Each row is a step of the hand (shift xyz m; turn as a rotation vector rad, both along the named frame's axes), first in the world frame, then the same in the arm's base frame.
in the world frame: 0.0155 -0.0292 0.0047 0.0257 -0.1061 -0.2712
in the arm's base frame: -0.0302 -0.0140 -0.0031 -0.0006 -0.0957 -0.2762
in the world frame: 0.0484 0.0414 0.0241 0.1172 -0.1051 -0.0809
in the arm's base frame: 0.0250 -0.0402 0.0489 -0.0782 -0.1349 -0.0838
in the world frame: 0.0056 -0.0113 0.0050 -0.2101 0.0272 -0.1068
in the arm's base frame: -0.0128 -0.0042 0.0015 0.0839 0.1755 -0.1358
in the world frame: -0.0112 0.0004 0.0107 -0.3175 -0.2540 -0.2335
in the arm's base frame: -0.0025 0.0136 0.0070 -0.1197 0.2445 -0.3817
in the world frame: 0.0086 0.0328 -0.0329 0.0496 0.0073 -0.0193
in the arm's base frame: 0.0417 -0.0166 -0.0148 0.0093 -0.0529 -0.0025
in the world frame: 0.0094 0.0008 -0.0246 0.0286 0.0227 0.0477
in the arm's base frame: 0.0089 -0.0154 -0.0194 0.0008 -0.0151 0.0581
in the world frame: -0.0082 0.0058 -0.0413 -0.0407 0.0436 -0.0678
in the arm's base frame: 0.0213 -0.0027 -0.0367 0.0691 0.0221 -0.0538
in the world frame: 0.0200 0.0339 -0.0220 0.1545 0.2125 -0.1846
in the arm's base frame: 0.0376 -0.0248 -0.0019 0.2504 -0.1955 -0.0468
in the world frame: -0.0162 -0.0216 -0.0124 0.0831 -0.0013 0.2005
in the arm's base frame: -0.0139 0.0123 -0.0232 -0.0827 -0.0284 0.1986
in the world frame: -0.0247 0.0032 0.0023 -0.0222 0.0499 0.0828
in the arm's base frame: 0.0044 0.0245 -0.0027 0.0177 0.0432 0.0875
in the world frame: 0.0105 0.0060 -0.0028 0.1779 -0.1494 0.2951
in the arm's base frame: 0.0056 -0.0108 0.0023 -0.2633 -0.0965 0.2498
